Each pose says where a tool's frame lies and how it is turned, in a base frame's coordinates. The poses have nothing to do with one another.
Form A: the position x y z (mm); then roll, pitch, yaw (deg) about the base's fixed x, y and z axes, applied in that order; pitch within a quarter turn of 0, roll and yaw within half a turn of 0.
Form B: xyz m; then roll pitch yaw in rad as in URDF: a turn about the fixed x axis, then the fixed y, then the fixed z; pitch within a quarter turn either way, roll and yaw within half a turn. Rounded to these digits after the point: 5 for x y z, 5 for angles.
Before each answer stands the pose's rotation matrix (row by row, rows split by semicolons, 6 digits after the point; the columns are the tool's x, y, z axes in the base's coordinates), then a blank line. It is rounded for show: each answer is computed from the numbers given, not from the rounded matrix.
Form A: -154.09 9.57 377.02 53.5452 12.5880 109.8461
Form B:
-0.331334 -0.618410 0.712592; 0.917998 -0.036841 0.394870; -0.217939 0.784992 0.579906

-0.15409 0.00957 0.37702 0.93454 0.21970 1.91718
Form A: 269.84 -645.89 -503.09 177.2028 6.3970 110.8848
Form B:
-0.354271 0.931248 0.085266; 0.928482 0.361145 -0.086576; -0.111417 0.048497 -0.992590

0.26984 -0.64589 -0.50309 3.09277 0.11165 1.93530
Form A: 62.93 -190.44 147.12 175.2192 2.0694 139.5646
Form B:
-0.760641 0.644043 0.081445; 0.648167 0.760442 0.040097; -0.036110 0.083290 -0.995871

0.06293 -0.19044 0.14712 3.05815 0.03612 2.43586
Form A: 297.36 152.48 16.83 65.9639 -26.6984 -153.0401
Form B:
-0.796295 0.550404 -0.250940; -0.405031 -0.177015 0.897004; 0.449294 0.815918 0.363886

0.29736 0.15248 0.01683 1.15129 -0.46597 -2.67105
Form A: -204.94 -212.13 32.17 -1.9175 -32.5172 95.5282
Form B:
-0.081233 -0.996524 0.018452; 0.839308 -0.078379 -0.537976; 0.537553 -0.028215 0.842758

-0.20494 -0.21213 0.03217 -0.03347 -0.56753 1.66728
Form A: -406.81 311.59 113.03 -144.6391 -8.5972 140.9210
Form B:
-0.767555 0.446941 -0.459459; 0.623308 0.687608 -0.372400; 0.149487 -0.572222 -0.806359

-0.40681 0.31159 0.11303 -2.52443 -0.15005 2.45954
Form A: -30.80 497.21 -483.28 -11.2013 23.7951 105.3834
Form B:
-0.242727 -0.925014 -0.292288; 0.882212 -0.335792 0.330070; -0.403467 -0.177744 0.897564

-0.03080 0.49721 -0.48328 -0.19550 0.41530 1.83929
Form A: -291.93 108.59 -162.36 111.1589 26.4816 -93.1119
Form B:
-0.048590 -0.382998 -0.922470; -0.893758 -0.395640 0.211343; -0.445910 0.834734 -0.323083

-0.29193 0.10859 -0.16236 1.94009 0.46219 -1.62511
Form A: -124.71 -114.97 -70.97 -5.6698 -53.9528 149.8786
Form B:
-0.508989 -0.568471 0.646351; 0.295305 -0.820646 -0.489218; 0.808533 -0.058136 0.585573

-0.12471 -0.11497 -0.07097 -0.09896 -0.94165 2.61588
